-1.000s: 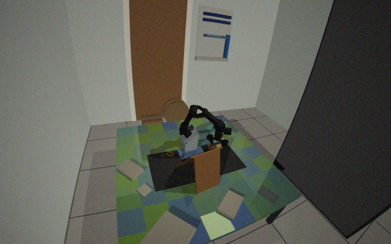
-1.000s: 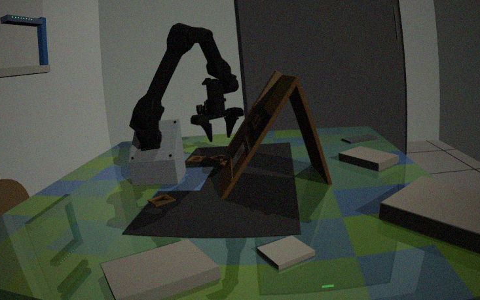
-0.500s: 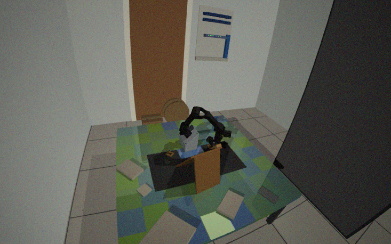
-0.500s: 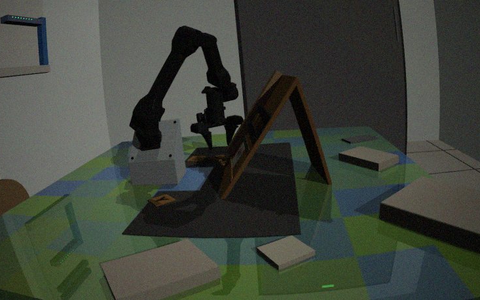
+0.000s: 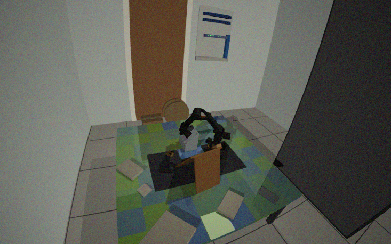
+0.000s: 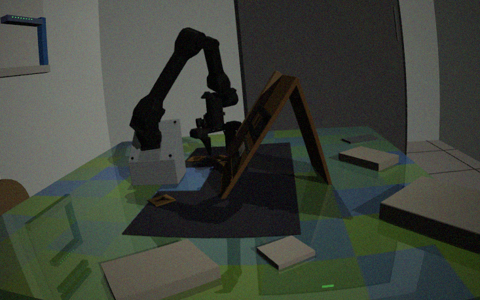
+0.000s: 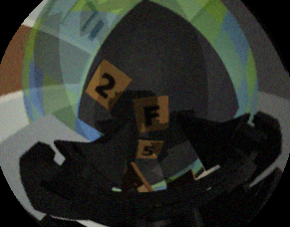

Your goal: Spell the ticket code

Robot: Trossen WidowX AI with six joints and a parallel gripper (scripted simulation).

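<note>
The orange letter tile marked f is 2 cm below my gripper tip. Round my gripper tip: dark mat (1 cm ahead, 20 cm to the right, 2 cm below); then orange letter tile marked l (14 cm ahead, 22 cm to the right, 15 cm above); then white ticket (8 cm ahead, 27 cm to the right, 6 cm above).
</note>
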